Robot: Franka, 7 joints.
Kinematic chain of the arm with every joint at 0, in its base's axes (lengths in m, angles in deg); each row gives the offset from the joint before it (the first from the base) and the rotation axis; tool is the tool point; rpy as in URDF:
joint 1: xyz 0 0 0.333 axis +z
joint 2: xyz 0 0 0 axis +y
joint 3: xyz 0 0 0.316 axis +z
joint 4: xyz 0.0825 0 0 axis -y
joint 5: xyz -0.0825 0 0.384 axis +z
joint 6: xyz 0 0 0 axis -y
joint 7: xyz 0.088 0 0 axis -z
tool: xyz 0 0 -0.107 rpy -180 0 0
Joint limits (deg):
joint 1: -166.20..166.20
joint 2: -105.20..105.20
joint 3: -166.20..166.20
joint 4: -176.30..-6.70
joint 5: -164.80..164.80
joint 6: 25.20..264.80
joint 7: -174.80..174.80
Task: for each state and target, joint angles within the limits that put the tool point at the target. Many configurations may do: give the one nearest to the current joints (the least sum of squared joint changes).
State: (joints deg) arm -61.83 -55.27 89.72 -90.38 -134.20 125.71 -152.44
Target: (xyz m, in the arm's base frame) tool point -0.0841 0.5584 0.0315
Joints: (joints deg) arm -32.25 -66.19 135.33 -110.42 -134.34 137.49 -152.44
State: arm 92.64 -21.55 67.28 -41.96 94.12 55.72 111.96
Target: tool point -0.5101 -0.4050 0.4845
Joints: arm 78.67 -58.02 89.65 -70.96 83.12 48.70 111.96
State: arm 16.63 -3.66 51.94 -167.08 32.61 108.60 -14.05
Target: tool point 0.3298 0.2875 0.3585
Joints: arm 2.06 -14.06 35.49 -140.91 32.56 117.47 -14.05
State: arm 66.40 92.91 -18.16 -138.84 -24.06 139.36 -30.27
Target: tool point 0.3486 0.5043 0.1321
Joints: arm 76.14 41.02 -21.50 -109.97 -23.82 145.04 -30.27
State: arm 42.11 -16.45 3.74 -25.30 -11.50 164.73 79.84
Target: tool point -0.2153 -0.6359 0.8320
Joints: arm 72.08 -53.11 4.31 -6.70 -8.46 168.06 79.84
